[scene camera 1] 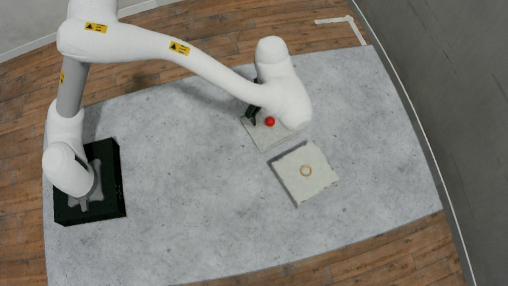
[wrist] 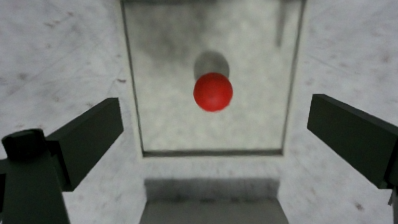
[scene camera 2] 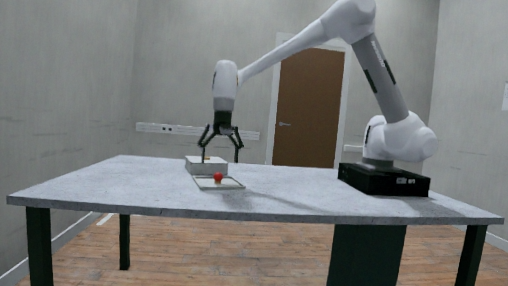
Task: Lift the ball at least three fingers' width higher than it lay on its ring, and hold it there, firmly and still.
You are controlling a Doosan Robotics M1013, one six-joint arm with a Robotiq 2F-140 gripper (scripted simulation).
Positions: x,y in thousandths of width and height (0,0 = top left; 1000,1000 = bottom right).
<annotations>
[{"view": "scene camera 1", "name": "thin pale plate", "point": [523,484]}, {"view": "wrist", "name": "my gripper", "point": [539,507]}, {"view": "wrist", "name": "ball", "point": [536,417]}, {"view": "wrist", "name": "thin pale plate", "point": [411,252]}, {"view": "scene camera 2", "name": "my gripper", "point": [432,575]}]
</annotations>
